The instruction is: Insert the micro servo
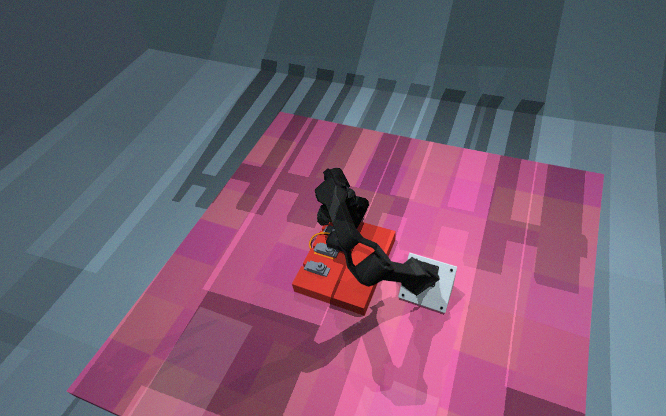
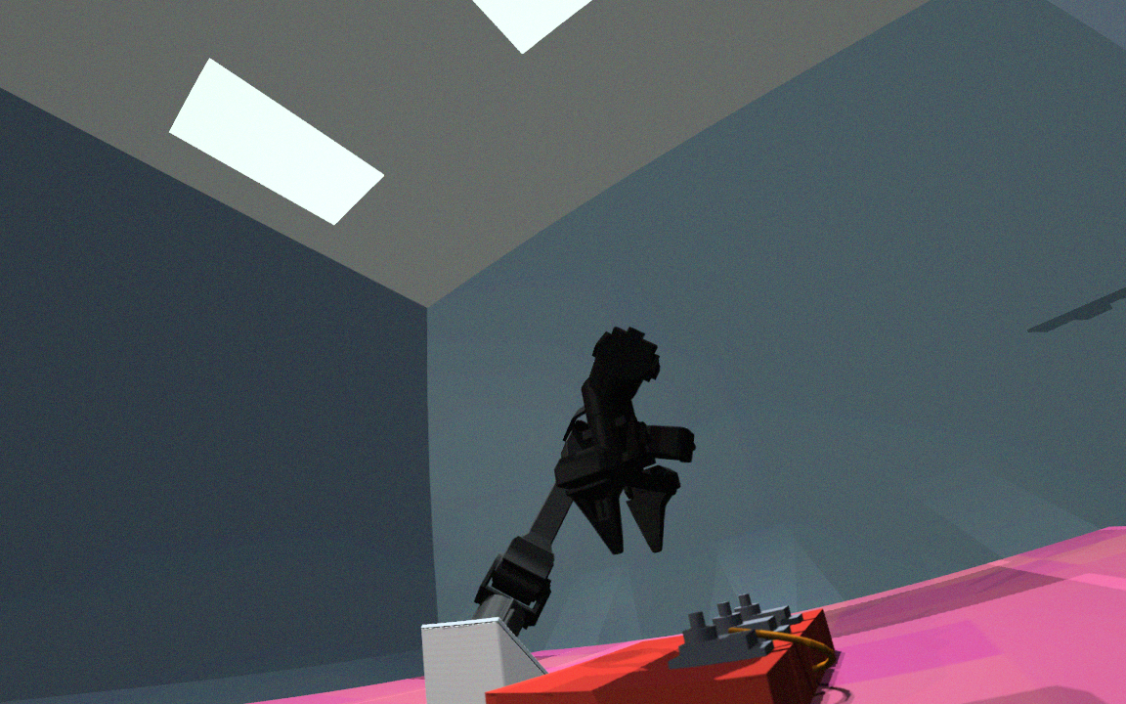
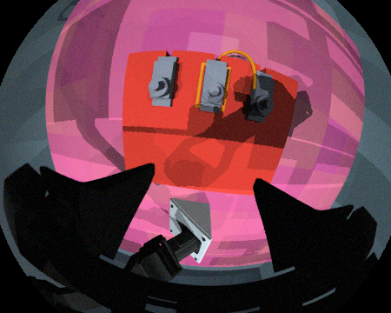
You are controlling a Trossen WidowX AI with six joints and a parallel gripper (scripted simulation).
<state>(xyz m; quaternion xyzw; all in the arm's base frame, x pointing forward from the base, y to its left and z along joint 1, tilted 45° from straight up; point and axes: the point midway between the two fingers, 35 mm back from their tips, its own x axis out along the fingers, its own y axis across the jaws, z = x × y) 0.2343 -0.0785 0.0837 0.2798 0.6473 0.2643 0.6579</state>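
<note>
Now: gripper tip 20 mm past the deck and 130 mm above it.
</note>
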